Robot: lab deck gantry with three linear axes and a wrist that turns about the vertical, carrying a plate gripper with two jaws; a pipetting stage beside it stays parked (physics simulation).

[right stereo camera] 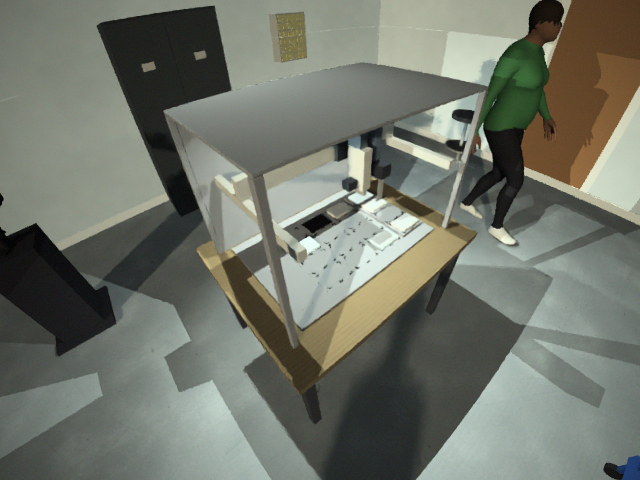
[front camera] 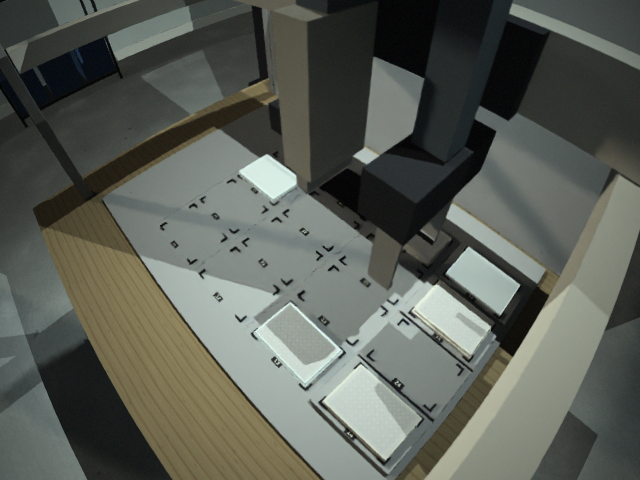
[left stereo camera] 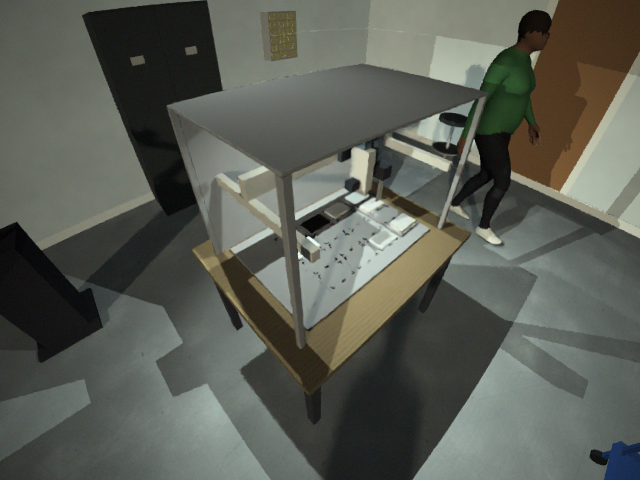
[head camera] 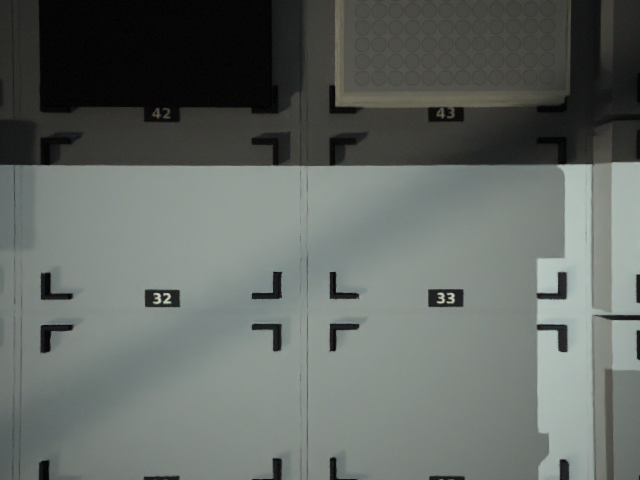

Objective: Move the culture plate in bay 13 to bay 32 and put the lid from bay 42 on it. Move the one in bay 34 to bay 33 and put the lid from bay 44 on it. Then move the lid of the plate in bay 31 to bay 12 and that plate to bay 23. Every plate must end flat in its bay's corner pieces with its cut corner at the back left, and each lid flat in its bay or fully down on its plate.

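Frame: origin at the robot's base, x ahead, y up, z right, level; millimetres.
Seen in the pictures: gripper, fingertip midpoint: [right stereo camera: 370, 195] [front camera: 402, 257] [left stereo camera: 369, 195]; robot's base, link origin: [right stereo camera: 329, 288] [front camera: 162, 226] [left stereo camera: 332, 288].
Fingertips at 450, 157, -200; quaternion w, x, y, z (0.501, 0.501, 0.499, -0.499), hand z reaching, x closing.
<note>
Offsets run from my fingertips to a thing's top centre, as dx, dy, dz. "*": to the spot under its first point.
The culture plate in bay 13 {* -53, -143, +158} [front camera: 298, 343] [right stereo camera: 381, 238] sits among its corner pieces. The plate in bay 34 {* +103, -128, -51} [front camera: 452, 317] [left stereo camera: 371, 206] is beside the pale lid in bay 44 {* +105, -134, -162} [front camera: 483, 279]. A black lid {-222, -149, -164} [front camera: 343, 187] [head camera: 155, 51] lies in bay 42. The pale lidded plate in bay 31 {* -387, -140, -54} [front camera: 268, 175] is at the far left. Bay 32 {* -226, -157, -55} [head camera: 155, 222] and bay 33 {* -59, -157, -49} [head camera: 444, 232] hold no plate. My gripper [front camera: 405, 262] hangs above the right part of the deck, jaws apart with nothing seen between them. Its exact height is unclear. Cut corners are too small to tell.
Another plate {+106, -128, +157} [front camera: 372, 410] [right stereo camera: 405, 223] sits in bay 14. A plate {-58, -143, -164} [head camera: 454, 46] sits in bay 43, partly hidden by the gripper in the front view. The beige pipetting stage [front camera: 325, 103] hangs left of the gripper. A person in green [left stereo camera: 509, 98] is beyond the table.
</note>
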